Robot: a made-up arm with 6 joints. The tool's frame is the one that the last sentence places.
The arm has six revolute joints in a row. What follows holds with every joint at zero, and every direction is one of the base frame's.
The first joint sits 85.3 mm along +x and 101 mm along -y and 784.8 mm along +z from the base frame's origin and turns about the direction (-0.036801, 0.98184, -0.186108).
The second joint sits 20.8 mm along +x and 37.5 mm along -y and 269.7 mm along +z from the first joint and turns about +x.
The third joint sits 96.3 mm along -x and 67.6 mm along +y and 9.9 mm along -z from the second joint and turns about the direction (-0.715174, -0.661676, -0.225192).
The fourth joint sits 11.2 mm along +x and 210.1 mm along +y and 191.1 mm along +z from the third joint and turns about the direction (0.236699, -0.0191, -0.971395).
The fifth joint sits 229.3 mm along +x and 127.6 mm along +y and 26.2 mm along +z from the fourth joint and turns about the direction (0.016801, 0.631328, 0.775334).
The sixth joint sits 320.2 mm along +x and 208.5 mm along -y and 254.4 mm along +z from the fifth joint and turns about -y.
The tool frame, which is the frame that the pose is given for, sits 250.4 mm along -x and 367.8 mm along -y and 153 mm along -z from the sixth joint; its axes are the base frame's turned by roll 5.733, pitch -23.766 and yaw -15.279 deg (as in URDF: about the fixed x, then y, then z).
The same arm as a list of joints. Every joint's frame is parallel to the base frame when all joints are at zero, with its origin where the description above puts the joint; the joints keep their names.
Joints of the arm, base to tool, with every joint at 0 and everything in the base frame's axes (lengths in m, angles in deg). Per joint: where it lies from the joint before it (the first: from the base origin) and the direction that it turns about. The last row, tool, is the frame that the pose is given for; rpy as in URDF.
joint 1: axis -0.036801 0.98184 -0.186108 xyz 0.0853 -0.1010 0.7848
joint 2: axis +x xyz 0.0208 -0.0375 0.2697
joint 3: axis -0.715174 -0.661676 -0.225192 xyz -0.0963 0.0676 -0.0099
joint 4: axis 0.236699 -0.0191 -0.971395 xyz 0.0112 0.2101 0.1911
joint 5: axis 0.016801 0.631328 0.775334 xyz 0.2293 0.1276 0.0262
joint 6: axis -y xyz 0.3202 -0.2085 0.2544
tool: xyz -0.2504 -0.3678 -0.1530 rpy 5.73 -23.77 -15.28

